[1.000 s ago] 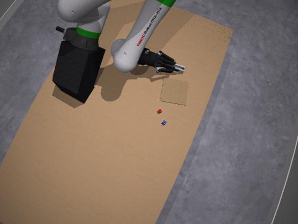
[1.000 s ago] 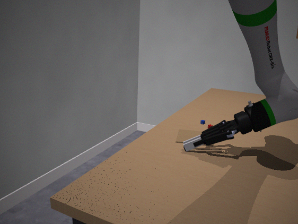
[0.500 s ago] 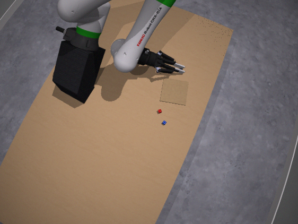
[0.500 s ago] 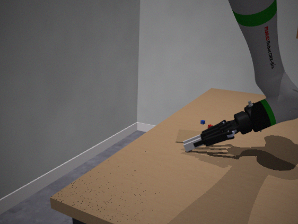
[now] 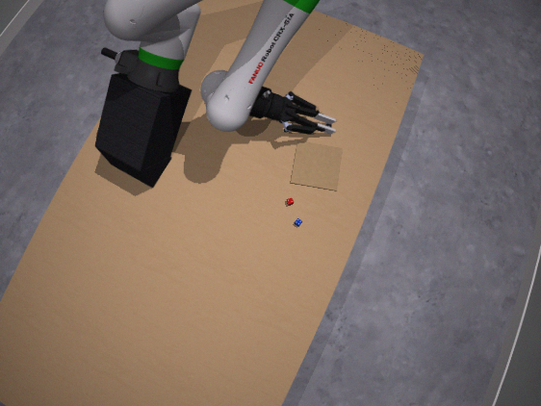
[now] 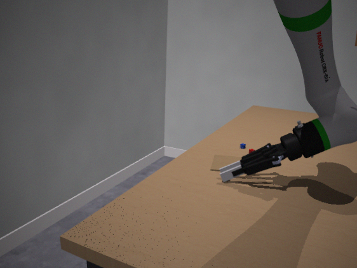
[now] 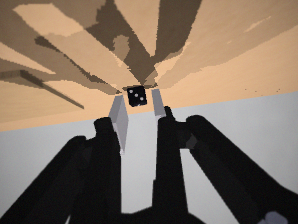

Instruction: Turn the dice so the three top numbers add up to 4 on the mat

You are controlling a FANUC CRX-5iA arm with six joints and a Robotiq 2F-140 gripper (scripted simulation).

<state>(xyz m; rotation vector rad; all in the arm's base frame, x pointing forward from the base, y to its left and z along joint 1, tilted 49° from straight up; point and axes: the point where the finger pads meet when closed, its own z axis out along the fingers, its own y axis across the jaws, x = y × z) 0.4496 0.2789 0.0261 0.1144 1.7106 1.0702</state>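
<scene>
My hand is 20 mm above the black die, 10 mm to the right of it and 10 mm short of it. From my hand the other things lie so: red die 270 mm to the right, 20 mm below, 20 mm ahead; then blue die 310 mm to the right, 70 mm ahead, 20 mm below; then tan mat 120 mm to the right, 40 mm ahead, 30 mm below.
</scene>
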